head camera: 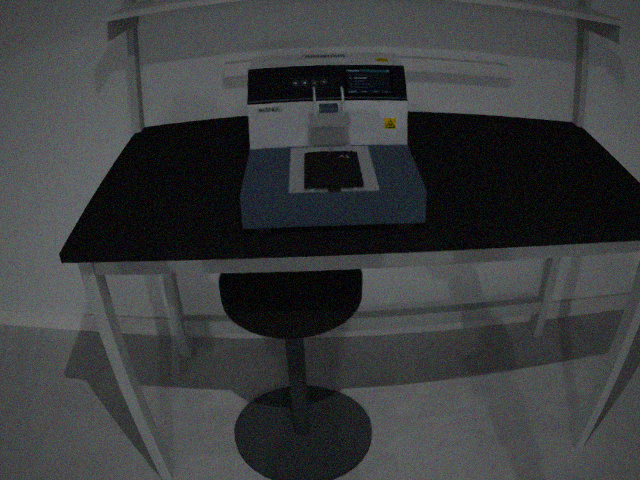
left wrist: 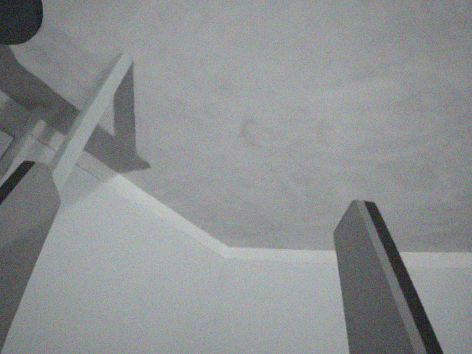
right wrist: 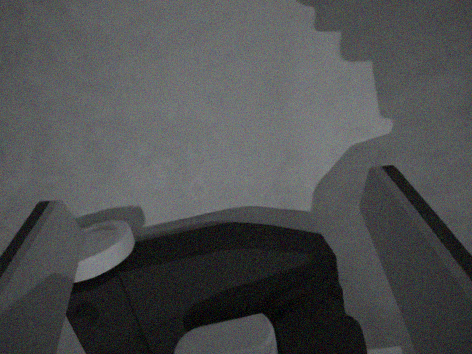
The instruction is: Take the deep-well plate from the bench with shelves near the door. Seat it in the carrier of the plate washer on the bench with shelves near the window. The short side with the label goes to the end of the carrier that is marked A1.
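Places are measured from the robot's base along level axes (x ahead, y left, z up), in millimetres.
Pixels of known places: left gripper, fingertip midpoint: [left wrist: 201,200]; right gripper, fingertip midpoint: [right wrist: 218,203].
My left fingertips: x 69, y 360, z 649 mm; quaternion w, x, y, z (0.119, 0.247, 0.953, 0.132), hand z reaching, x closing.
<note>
Behind a point stands the place of what it marks.
The plate washer [head camera: 330,209] @[x 853, y 151, z 961 mm], white and black with a blue base, stands on the black-topped bench [head camera: 180,206] @[x 922, y 496, z 915 mm] in the head view. Its black carrier [head camera: 332,173] @[x 910, y 155, z 1010 mm] lies in a pale frame on the base, with no plate on it. The A1 mark [head camera: 344,155] @[x 998, y 142, z 1011 mm] is at the carrier's far end, towards the washer's body. The deep-well plate does not show in these views. My left gripper [left wrist: 201,200] @[x 69, y 360, z 649 mm] is open and empty, over the floor beside a bench leg. My right gripper [right wrist: 218,203] @[x -356, y -536, z 652 mm] is open and empty, over the floor beside a dark part of the robot.
A round black stool [head camera: 290,302] @[x 946, y 263, z 661 mm] stands at the bench's front, partly under it, on a wide disc foot [head camera: 305,449] @[x 962, y 261, z 31 mm]. A shelf on uprights [head camera: 581,77] @[x 1670, y -614, z 1105 mm] runs above the bench's back. A pale bench leg [left wrist: 92,117] @[x 733, y 686, z 251 mm] also shows in the left wrist view, near a wall [left wrist: 165,290] @[x 1305, y 2010, z 490 mm].
</note>
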